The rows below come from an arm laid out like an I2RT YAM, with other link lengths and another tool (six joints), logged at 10 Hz.
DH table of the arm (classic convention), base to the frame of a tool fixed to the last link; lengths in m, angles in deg. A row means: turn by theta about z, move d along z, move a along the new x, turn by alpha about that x. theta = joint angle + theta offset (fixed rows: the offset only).
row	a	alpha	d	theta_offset
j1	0.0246	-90	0.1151	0
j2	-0.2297	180	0	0
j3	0.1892	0	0	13.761
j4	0.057	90	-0.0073	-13.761
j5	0	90	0.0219	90
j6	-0.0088	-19.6	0.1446	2
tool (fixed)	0	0	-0.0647	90
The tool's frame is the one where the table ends.
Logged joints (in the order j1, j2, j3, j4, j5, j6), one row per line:
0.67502 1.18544 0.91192 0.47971 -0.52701 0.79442
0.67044 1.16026 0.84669 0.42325 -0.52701 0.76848
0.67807 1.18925 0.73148 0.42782 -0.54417 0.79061
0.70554 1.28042 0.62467 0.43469 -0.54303 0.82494
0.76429 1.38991 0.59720 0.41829 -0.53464 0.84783
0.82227 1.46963 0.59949 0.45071 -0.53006 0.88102
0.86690 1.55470 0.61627 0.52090 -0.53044 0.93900
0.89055 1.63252 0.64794 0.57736 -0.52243 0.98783
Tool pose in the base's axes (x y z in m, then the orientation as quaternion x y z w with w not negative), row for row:
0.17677 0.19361 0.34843 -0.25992 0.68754 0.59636 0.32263
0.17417 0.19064 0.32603 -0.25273 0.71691 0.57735 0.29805
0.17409 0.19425 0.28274 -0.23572 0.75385 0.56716 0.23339
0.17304 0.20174 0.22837 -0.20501 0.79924 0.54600 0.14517
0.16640 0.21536 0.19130 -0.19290 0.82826 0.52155 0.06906
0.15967 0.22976 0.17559 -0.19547 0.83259 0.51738 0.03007
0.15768 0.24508 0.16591 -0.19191 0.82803 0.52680 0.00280
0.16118 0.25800 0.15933 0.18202 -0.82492 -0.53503 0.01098
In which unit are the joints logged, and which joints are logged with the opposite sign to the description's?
The joints are logged in radians. Opposite sign: none.
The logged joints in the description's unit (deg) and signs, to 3 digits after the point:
38.676 67.921 52.249 27.485 -30.195 45.517
38.413 66.478 48.512 24.250 -30.195 44.031
38.851 68.139 41.911 24.512 -31.179 45.299
40.424 73.363 35.791 24.906 -31.113 47.266
43.791 79.636 34.217 23.966 -30.633 48.577
47.113 84.204 34.348 25.824 -30.370 50.479
49.670 89.078 35.310 29.845 -30.392 53.801
51.025 93.537 37.124 33.080 -29.933 56.598

